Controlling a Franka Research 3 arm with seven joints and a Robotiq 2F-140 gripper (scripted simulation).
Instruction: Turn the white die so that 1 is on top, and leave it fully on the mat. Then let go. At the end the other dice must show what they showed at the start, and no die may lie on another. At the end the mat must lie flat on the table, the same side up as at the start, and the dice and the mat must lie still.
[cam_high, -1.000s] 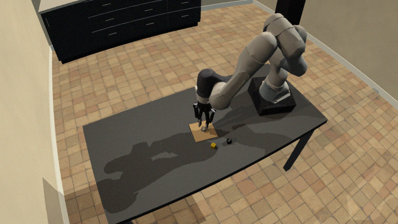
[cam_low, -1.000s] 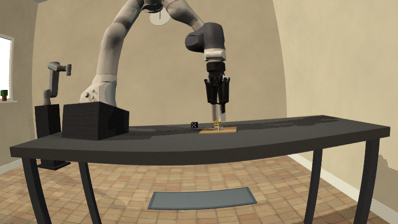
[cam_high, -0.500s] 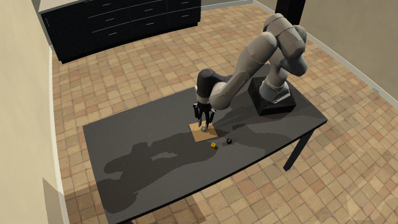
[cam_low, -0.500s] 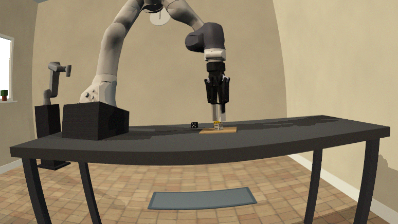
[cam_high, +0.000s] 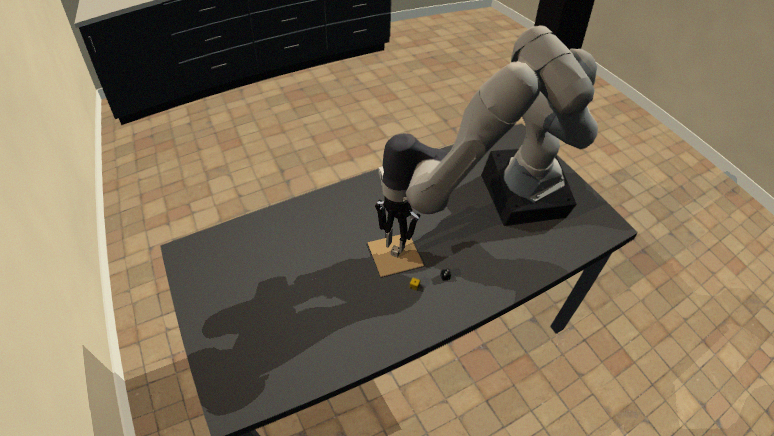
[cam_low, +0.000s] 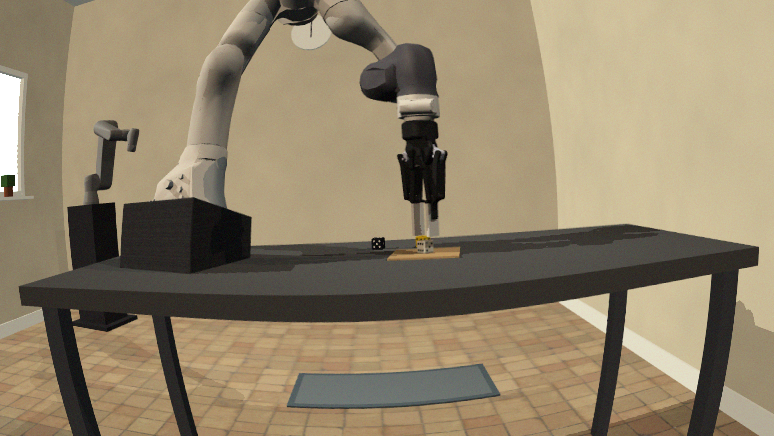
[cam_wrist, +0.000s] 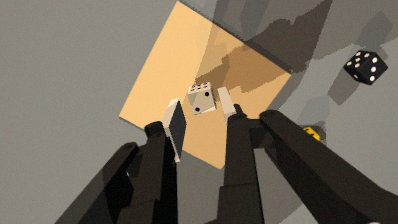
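Right now the white die is 5 cm below my hand. The rest, counted from my hand: tan mat: 7 cm below; yellow die: 2 cm behind, 13 cm to the left, 6 cm below; black die: 12 cm behind, 13 cm to the left, 6 cm below.
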